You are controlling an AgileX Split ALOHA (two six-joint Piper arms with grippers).
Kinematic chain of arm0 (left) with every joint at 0, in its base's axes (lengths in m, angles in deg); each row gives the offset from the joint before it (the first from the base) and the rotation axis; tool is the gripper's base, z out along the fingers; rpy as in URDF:
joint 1: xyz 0 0 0.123 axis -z
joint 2: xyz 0 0 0 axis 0.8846 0.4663 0
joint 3: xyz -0.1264 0.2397 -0.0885 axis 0.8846 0.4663 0
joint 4: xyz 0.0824 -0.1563 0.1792 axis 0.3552 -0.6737 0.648
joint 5: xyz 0 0 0 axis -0.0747 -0.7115 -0.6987
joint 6: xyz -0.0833 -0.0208 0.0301 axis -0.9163 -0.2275 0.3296
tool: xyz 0 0 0 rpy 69.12 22.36 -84.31
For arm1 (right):
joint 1: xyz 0 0 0.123 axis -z
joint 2: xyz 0 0 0 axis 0.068 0.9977 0
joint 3: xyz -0.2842 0.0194 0.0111 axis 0.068 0.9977 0
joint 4: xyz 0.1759 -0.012 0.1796 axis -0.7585 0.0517 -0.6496
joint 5: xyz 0 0 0 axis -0.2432 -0.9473 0.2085
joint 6: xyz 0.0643 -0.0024 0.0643 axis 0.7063 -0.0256 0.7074
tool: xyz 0 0 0 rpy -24.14 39.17 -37.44
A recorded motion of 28 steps. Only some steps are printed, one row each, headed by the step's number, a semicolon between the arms.
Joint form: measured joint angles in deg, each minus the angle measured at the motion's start. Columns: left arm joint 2, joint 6, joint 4, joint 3, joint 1, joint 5; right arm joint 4, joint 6, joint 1, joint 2, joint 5, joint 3.
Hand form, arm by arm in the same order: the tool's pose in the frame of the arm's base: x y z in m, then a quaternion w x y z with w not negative. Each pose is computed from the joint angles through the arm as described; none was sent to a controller.
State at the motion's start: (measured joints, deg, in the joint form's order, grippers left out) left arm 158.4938 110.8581 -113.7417 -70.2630 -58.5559 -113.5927; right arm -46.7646 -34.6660 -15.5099 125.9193 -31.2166 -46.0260
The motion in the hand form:
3: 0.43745 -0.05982 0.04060 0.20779 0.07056 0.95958 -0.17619; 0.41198 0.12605 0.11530 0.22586 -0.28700 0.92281 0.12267
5: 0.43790 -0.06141 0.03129 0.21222 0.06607 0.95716 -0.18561; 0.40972 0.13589 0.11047 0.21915 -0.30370 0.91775 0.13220
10: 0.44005 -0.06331 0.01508 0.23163 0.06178 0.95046 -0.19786; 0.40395 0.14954 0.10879 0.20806 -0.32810 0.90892 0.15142
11: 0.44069 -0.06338 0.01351 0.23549 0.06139 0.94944 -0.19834; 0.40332 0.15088 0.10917 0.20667 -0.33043 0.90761 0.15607
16: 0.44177 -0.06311 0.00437 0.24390 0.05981 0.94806 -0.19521; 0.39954 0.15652 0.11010 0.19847 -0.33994 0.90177 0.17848
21: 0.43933 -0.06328 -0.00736 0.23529 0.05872 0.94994 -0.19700; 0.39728 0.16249 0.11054 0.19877 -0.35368 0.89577 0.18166
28: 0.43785 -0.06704 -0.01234 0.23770 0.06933 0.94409 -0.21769; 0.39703 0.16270 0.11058 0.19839 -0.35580 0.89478 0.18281
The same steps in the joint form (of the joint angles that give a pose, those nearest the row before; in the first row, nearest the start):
3: 2.21 7.39 -7.49 -0.02 0.07 1.14; -3.01 -3.64 -2.21 2.58 -1.66 -1.84
5: 3.66 12.17 -12.88 -0.02 0.09 1.58; -4.58 -5.76 -3.35 3.46 -2.38 -2.20
10: 6.33 24.08 -25.17 -0.07 0.09 2.67; -7.05 -8.84 -4.88 3.84 -4.44 -2.43
11: 6.63 25.75 -26.84 -0.12 0.09 2.86; -7.70 -9.46 -4.96 3.84 -4.93 -2.50
16: 8.08 30.98 -31.91 -0.31 0.14 3.86; -10.67 -12.19 -5.30 3.84 -7.25 -2.54
21: 9.70 32.38 -33.22 -0.42 0.14 3.73; -11.21 -13.55 -6.07 3.84 -7.53 -2.60
28: 10.67 37.30 -37.42 -0.42 0.14 1.30; -11.39 -13.91 -6.07 3.84 -7.71 -2.60

